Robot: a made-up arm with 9 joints. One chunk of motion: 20 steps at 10 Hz.
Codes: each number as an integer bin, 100 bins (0 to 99) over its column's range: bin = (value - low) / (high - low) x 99, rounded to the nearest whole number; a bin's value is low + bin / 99 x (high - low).
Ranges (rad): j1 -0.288..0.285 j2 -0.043..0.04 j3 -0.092..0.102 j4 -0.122..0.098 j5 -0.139..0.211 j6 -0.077..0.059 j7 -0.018..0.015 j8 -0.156..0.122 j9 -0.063..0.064
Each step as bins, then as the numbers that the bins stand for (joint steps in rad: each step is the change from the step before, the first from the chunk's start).
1 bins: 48 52 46 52 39 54 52 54 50
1 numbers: -0.01018 0.00060 -0.00186 -0.00644 -0.00112 -0.00282 -0.00067 -0.00436 0.00114
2 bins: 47 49 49 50 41 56 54 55 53
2 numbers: -0.01597 -0.00192 0.00402 -0.01089 0.00595 -0.00007 0.00000 -0.00156 0.00499
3 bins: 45 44 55 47 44 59 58 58 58
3 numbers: -0.02755 -0.00611 0.01578 -0.01756 0.01656 0.00405 0.00133 0.00687 0.01140
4 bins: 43 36 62 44 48 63 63 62 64
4 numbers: -0.03912 -0.01282 0.02949 -0.02422 0.03070 0.00955 0.00300 0.01810 0.01910
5 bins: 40 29 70 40 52 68 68 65 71
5 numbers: -0.05648 -0.01869 0.04517 -0.03311 0.04484 0.01641 0.00467 0.02653 0.02808
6 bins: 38 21 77 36 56 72 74 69 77
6 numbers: -0.06806 -0.02539 0.05889 -0.04200 0.05898 0.02191 0.00667 0.03776 0.03578
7 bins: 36 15 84 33 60 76 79 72 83
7 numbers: -0.07964 -0.03042 0.07261 -0.04867 0.07312 0.02740 0.00833 0.04618 0.04347
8 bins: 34 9 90 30 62 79 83 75 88
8 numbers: -0.09121 -0.03545 0.08436 -0.05533 0.08019 0.03153 0.00967 0.05461 0.04989
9 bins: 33 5 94 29 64 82 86 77 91
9 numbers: -0.09700 -0.03881 0.09220 -0.05756 0.08726 0.03565 0.01067 0.06022 0.05374
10 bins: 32 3 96 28 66 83 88 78 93
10 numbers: -0.10279 -0.04048 0.09612 -0.05978 0.09433 0.03702 0.01133 0.06303 0.05630
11 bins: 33 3 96 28 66 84 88 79 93
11 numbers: -0.09700 -0.04048 0.09612 -0.05978 0.09433 0.03839 0.01133 0.06584 0.05630
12 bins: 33 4 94 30 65 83 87 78 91
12 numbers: -0.09700 -0.03965 0.09220 -0.05533 0.09080 0.03702 0.01100 0.06303 0.05374
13 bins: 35 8 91 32 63 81 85 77 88
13 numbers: -0.08542 -0.03629 0.08632 -0.05089 0.08373 0.03427 0.01033 0.06022 0.04989
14 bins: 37 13 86 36 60 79 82 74 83
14 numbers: -0.07385 -0.03210 0.07653 -0.04200 0.07312 0.03153 0.00933 0.05180 0.04347
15 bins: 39 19 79 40 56 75 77 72 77
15 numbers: -0.06227 -0.02707 0.06281 -0.03311 0.05898 0.02603 0.00767 0.04618 0.03578
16 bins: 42 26 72 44 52 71 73 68 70
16 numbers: -0.04491 -0.02120 0.04909 -0.02422 0.04484 0.02054 0.00633 0.03495 0.02680
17 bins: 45 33 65 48 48 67 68 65 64
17 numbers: -0.02755 -0.01533 0.03537 -0.01533 0.03070 0.01504 0.00467 0.02653 0.01910
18 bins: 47 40 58 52 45 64 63 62 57
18 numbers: -0.01597 -0.00946 0.02166 -0.00644 0.02009 0.01092 0.00300 0.01810 0.01012
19 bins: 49 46 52 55 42 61 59 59 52
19 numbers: -0.00439 -0.00443 0.00990 0.00022 0.00948 0.00680 0.00167 0.00968 0.00371
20 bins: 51 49 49 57 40 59 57 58 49
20 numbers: 0.00718 -0.00192 0.00402 0.00467 0.00241 0.00405 0.00100 0.00687 -0.00014
